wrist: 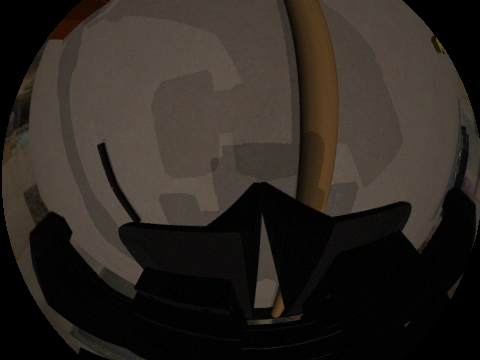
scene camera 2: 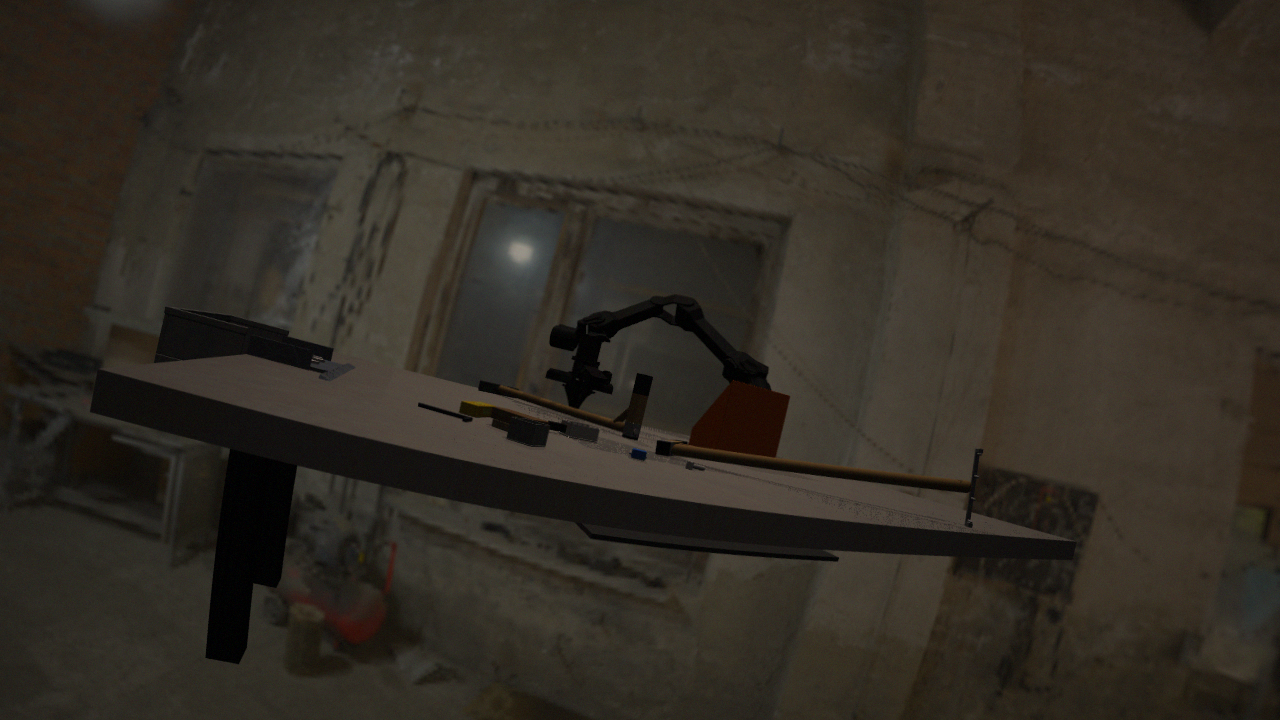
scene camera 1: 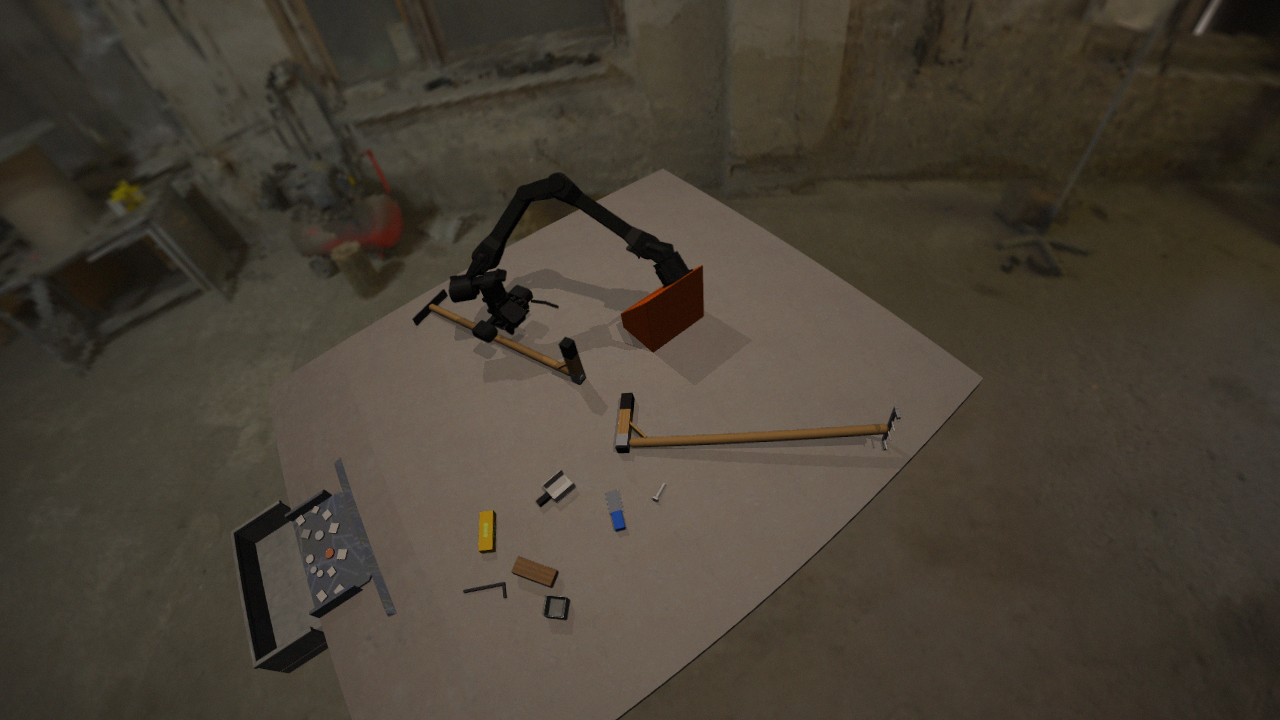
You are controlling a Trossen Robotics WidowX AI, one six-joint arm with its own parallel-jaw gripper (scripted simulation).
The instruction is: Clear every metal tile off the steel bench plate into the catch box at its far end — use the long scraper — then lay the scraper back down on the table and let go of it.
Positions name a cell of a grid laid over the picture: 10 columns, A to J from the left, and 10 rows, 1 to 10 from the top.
Labels:
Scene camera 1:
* gripper: E5
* wooden block: E8
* wooden-shafted scraper: E6

